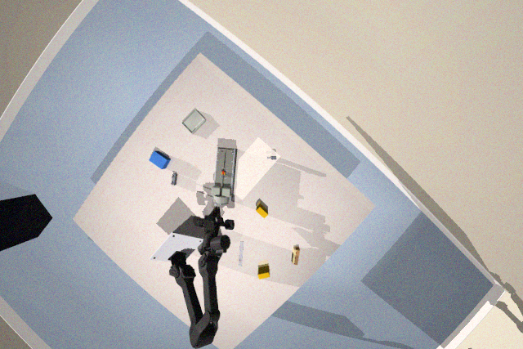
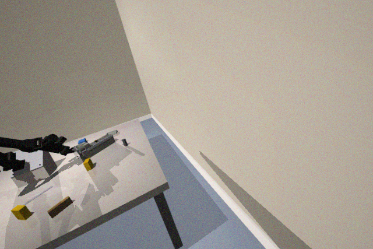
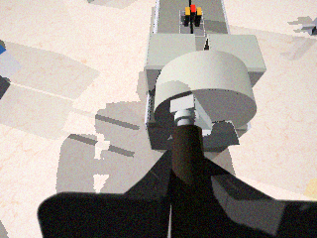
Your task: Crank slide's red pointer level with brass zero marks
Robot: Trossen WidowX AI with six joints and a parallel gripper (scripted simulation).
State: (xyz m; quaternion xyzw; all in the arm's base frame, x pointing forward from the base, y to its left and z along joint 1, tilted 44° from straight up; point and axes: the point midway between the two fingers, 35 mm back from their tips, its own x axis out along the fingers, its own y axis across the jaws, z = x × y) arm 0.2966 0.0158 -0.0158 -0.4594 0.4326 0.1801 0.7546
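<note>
Now: the crank 10 mm to the right of my gripper tip and 20 mm above it. From my gripper tip the other things lie so: blue block 90 mm behind, 400 mm to the left, 70 mm below; dark brown crank handle 10 mm behind, 10 mm to the right, 30 mm above; red pointer 140 mm ahead, 100 mm to the left, 10 mm below.
</note>
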